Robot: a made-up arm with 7 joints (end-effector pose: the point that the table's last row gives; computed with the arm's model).
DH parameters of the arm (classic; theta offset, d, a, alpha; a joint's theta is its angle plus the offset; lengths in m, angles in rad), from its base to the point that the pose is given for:
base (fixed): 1.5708 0.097 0 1.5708
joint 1: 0 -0.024 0.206 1.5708
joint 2: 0 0.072 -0.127 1.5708
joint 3: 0 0.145 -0.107 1.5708
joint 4: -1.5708 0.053 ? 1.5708
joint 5: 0 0.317 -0.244 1.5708
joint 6: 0.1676 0 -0.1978 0
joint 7: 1.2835 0 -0.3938 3.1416
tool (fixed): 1.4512 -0.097 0 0
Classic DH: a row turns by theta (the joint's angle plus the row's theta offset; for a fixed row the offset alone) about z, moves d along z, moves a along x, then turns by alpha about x.
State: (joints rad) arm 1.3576 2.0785 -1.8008 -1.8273 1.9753 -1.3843 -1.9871
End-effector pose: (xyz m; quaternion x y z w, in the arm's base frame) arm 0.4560 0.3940 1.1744 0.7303 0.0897 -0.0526 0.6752
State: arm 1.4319 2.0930 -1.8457 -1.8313 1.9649 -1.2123 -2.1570
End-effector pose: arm 0.4953 0.3056 1.1667 0.7492 0.0752 -0.0711 0.6543
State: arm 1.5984 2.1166 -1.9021 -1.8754 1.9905 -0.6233 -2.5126
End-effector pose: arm 0.6335 0.1178 1.0731 0.7949 0.1574 -0.1469 0.5672
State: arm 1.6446 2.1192 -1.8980 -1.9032 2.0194 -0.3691 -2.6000
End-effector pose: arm 0.6837 0.0881 1.0152 0.8011 0.2320 -0.1743 0.5235
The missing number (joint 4, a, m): 0.067
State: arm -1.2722 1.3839 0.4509 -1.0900 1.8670 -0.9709 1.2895
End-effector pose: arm -0.5753 -0.0398 -0.1230 0.7541 0.5371 0.1004 0.3643
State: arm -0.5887 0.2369 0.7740 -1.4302 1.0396 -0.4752 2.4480
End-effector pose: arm -0.7032 0.0499 0.1899 -0.1076 0.9242 0.3526 0.1000
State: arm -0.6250 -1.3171 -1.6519 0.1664 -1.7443 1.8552 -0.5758
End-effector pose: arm -0.0878 -0.0901 -0.0360 -0.4728 0.7011 0.4105 0.3410
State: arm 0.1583 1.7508 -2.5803 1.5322 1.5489 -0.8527 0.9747
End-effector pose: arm 0.0095 0.2498 0.3849 0.0532 0.8818 0.0151 0.4683
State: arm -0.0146 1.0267 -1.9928 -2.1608 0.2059 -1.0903 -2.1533
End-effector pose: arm -0.6308 0.7292 0.5327 0.4117 -0.6702 0.0701 0.6136
